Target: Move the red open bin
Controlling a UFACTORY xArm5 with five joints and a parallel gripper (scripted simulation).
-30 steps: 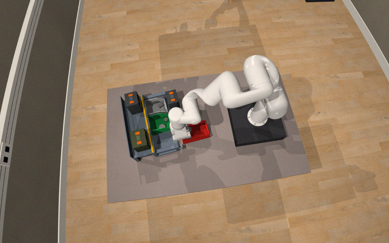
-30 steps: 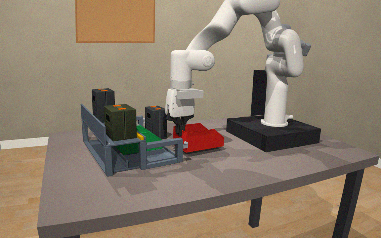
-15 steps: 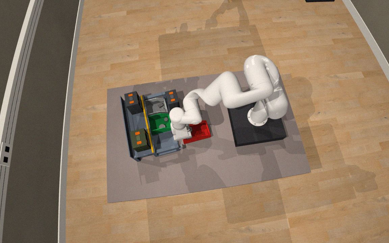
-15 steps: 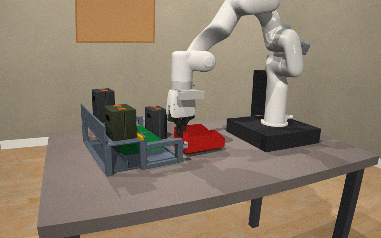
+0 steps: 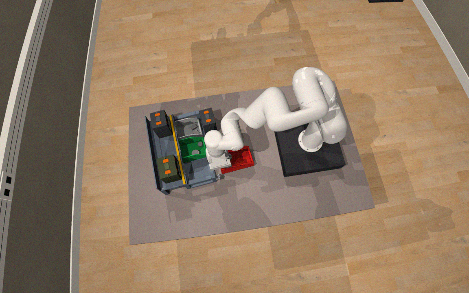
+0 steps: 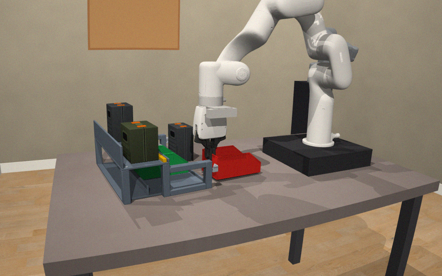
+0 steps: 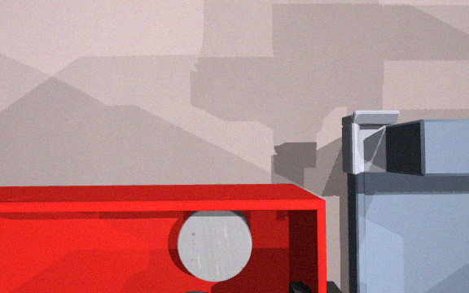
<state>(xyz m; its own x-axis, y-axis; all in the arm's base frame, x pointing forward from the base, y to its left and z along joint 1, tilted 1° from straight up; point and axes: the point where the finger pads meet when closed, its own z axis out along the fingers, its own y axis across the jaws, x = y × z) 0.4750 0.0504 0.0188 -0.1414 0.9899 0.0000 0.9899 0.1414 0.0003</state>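
Right now the grey disc is 60 mm below my hand, 40 mm behind it and 20 mm to the left of it. From my hand the other things lie so: red open bin 80 mm behind, 40 mm below, 10 mm to the right; then green bin 150 mm ahead, 90 mm to the right, 40 mm below; then grey shelf 170 mm ahead, 90 mm to the right, 20 mm below.
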